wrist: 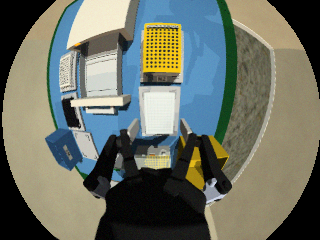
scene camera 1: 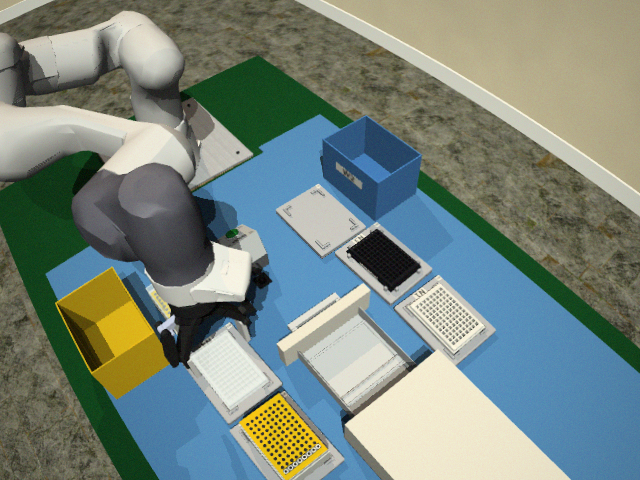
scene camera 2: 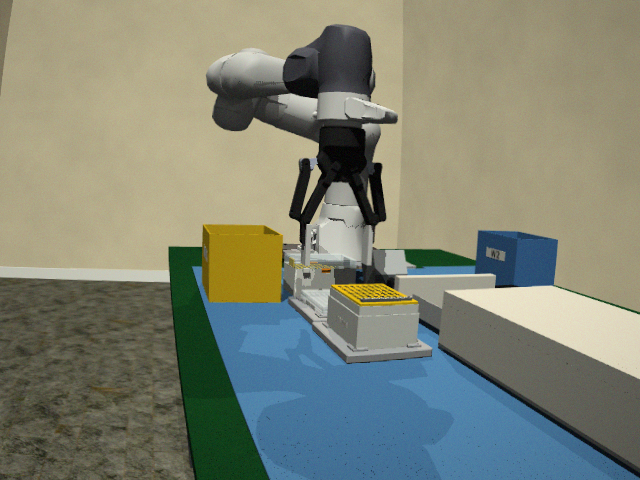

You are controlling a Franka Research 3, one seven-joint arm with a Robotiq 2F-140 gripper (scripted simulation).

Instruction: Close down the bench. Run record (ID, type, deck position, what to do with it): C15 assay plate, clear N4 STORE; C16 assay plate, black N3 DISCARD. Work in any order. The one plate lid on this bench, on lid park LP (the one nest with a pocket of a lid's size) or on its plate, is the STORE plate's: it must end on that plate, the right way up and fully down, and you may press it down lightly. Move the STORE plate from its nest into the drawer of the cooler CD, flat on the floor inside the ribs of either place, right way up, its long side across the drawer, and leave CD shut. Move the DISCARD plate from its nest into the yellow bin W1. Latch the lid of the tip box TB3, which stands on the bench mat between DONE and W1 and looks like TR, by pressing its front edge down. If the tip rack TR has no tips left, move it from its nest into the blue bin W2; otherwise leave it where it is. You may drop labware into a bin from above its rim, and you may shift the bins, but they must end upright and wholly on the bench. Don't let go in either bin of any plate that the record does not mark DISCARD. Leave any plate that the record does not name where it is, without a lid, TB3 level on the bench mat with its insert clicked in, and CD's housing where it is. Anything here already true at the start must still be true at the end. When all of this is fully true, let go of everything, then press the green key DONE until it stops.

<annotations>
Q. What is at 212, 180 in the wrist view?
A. My gripper.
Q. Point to a blue bin W2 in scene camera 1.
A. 371, 173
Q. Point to a nest N4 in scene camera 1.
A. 260, 395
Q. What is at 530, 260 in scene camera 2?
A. A blue bin W2.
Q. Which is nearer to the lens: the cooler CD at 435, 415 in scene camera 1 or the yellow bin W1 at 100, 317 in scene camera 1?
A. The cooler CD.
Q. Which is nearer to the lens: the tip box TB3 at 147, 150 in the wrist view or the yellow bin W1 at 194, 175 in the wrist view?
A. The tip box TB3.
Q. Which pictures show the yellow bin W1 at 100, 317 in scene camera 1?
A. The wrist view, scene camera 1 and scene camera 2: all of them.
</annotations>
